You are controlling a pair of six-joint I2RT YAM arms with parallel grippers.
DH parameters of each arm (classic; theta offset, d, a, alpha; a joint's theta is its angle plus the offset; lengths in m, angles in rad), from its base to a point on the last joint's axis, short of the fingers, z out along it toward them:
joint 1: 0 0.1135 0.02 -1.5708
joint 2: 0 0 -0.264 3.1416
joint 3: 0.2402 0 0.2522 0
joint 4: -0.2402 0 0.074 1.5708
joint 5: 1.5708 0 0 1.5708
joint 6: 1.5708 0.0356 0 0
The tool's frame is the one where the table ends.
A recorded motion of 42 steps. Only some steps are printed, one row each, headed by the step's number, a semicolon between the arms.
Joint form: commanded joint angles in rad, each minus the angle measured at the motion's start. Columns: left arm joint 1, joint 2, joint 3, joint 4, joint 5, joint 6; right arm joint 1, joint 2, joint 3, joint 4, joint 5, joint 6.
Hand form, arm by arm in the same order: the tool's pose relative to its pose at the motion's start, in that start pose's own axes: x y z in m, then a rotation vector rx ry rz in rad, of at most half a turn. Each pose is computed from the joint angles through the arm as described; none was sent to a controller.
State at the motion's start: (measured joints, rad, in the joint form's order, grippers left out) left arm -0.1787 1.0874 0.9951 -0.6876 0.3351 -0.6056; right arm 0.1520 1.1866 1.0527 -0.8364 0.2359 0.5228
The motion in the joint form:
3: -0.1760 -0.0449 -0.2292 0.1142 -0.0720 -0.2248; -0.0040 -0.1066 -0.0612 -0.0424 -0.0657 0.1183
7: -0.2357 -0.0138 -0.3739 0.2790 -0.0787 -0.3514; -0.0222 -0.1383 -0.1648 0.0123 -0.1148 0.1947
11: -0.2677 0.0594 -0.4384 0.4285 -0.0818 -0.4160; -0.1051 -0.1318 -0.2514 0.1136 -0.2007 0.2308
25: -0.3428 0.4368 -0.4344 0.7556 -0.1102 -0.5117; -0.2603 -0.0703 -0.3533 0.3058 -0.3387 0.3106
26: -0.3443 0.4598 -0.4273 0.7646 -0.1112 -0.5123; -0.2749 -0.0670 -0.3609 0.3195 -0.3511 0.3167
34: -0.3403 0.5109 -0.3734 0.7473 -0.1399 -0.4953; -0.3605 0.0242 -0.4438 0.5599 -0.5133 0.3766
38: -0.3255 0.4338 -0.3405 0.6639 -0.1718 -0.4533; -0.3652 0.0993 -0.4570 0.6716 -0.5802 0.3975
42: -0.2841 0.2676 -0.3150 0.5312 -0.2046 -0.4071; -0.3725 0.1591 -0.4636 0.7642 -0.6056 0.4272
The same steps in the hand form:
3: 0.0572 0.0115 0.0378 -0.0320 0.1109 -0.1228; 0.0183 -0.0128 -0.0143 -0.0543 0.0330 0.1221
7: 0.0838 0.0267 0.0673 -0.0313 0.1485 -0.2094; 0.0355 -0.0206 0.0012 -0.0734 0.0737 0.2101
11: 0.0947 0.0329 0.0904 -0.0187 0.1585 -0.2489; 0.0405 -0.0337 0.0234 -0.1035 0.0989 0.3158
25: 0.1119 0.0384 0.1653 -0.0586 0.2088 -0.2967; 0.0395 -0.0581 0.0599 -0.1531 0.1123 0.5239
26: 0.1123 0.0388 0.1696 -0.0645 0.2127 -0.2972; 0.0395 -0.0608 0.0621 -0.1577 0.1124 0.5418
34: 0.1047 0.0347 0.1794 -0.0922 0.1952 -0.2828; 0.0399 -0.0733 0.0942 -0.2890 0.1190 0.6599
38: 0.0906 0.0247 0.1634 -0.0901 0.1467 -0.2456; 0.0382 -0.0713 0.1107 -0.3558 0.1372 0.6761
42: 0.0707 0.0154 0.1253 -0.0749 0.0618 -0.2195; 0.0357 -0.0715 0.1234 -0.3870 0.1315 0.7042

